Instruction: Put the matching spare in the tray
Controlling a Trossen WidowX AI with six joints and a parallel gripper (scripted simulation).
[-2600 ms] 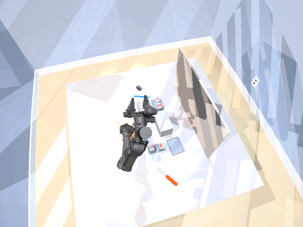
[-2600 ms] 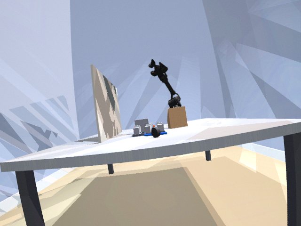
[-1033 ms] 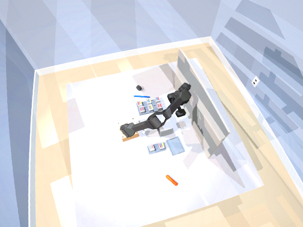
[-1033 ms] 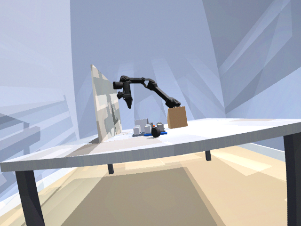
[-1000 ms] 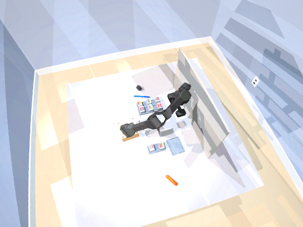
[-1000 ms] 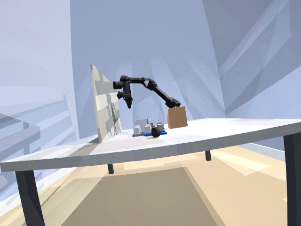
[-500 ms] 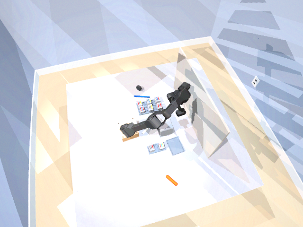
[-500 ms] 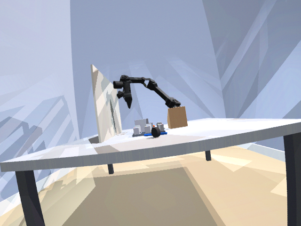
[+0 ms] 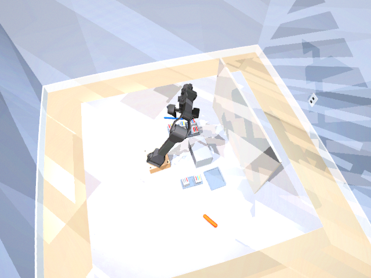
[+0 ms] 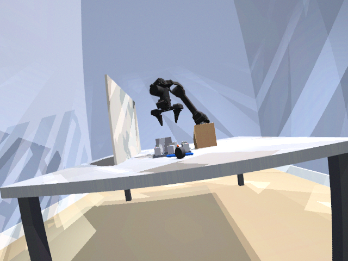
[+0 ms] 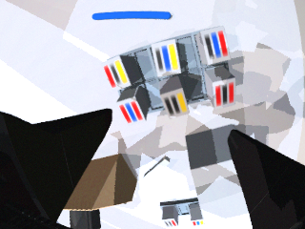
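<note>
My gripper tip is 13 cm above the grey spare block, 7 cm past it and 6 cm to the right of it. The rest, counted from my gripper tip: blue pen (16 cm below, 14 cm to the left, 1 cm behind); mounted unit (19 cm to the right, 12 cm below, 2 cm ahead); black tape roll (22 cm to the left, 14 cm below).
</note>
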